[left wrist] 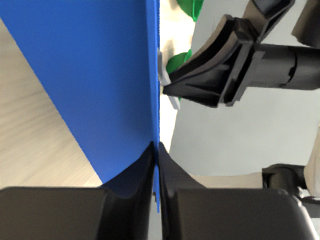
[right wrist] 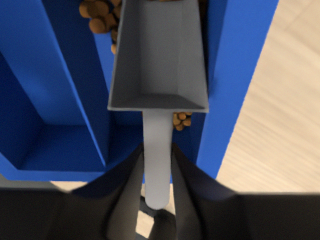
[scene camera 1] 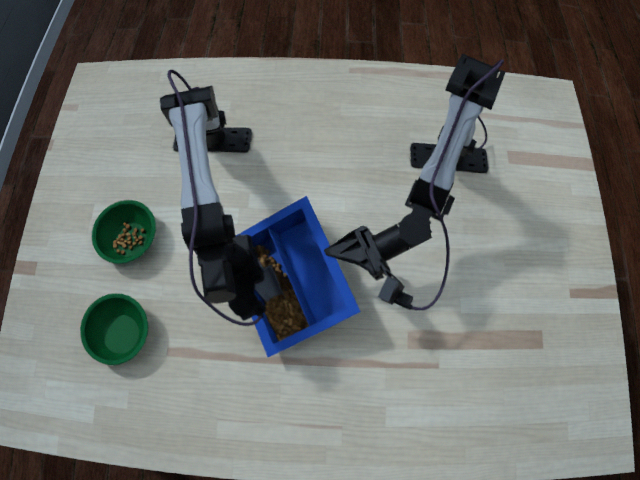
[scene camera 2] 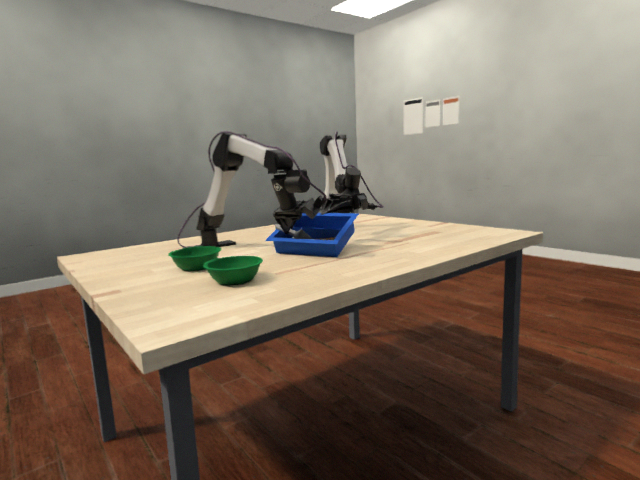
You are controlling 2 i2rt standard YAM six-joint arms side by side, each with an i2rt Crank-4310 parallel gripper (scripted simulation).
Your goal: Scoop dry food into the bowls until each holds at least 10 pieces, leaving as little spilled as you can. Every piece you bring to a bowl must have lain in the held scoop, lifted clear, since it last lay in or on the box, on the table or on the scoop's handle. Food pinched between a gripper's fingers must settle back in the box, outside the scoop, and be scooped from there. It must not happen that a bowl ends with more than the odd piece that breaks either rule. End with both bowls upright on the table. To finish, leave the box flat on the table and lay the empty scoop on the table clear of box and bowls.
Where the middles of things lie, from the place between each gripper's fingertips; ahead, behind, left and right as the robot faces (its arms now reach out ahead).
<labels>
Now: the blue box (scene camera 1: 319, 297) 3 cm ahead of my right hand (scene camera 1: 253, 257), 8 cm to the left of it and 1 cm below it. Round my right hand: grey scoop (right wrist: 159, 68) 3 cm ahead, 2 cm to the left, 3 cm below.
I see my left gripper (scene camera 1: 325, 253) 7 cm to the left of the blue box, 5 cm above it and 4 cm short of it. From my left hand the other things lie so: grey scoop (13 cm to the right, 7 cm below, 4 cm ahead).
</labels>
